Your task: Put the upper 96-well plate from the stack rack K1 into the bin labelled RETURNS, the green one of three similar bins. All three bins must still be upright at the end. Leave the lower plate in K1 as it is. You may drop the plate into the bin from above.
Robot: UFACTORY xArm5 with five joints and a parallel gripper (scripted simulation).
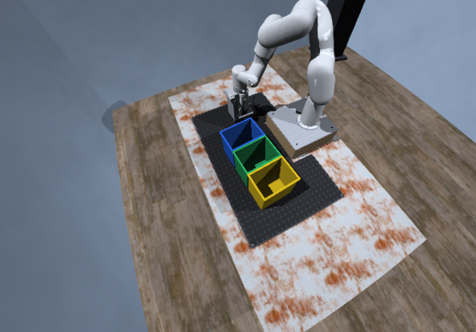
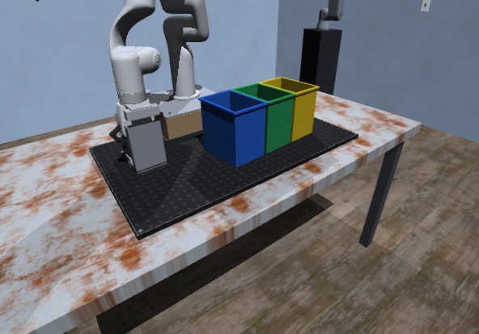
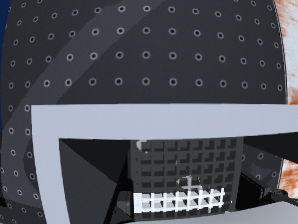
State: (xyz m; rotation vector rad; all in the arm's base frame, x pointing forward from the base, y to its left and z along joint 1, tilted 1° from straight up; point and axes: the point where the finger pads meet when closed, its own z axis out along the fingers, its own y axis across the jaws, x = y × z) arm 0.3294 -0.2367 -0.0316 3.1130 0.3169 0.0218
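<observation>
Right now the white 96-well plate is 1 cm below my hand. From my hand the other things lie so: blue bin (7 cm ahead, 28 cm to the left, 4 cm above); then green bin (3 cm ahead, 41 cm to the left, 4 cm above); then yellow bin (53 cm to the left, 4 cm above).
</observation>
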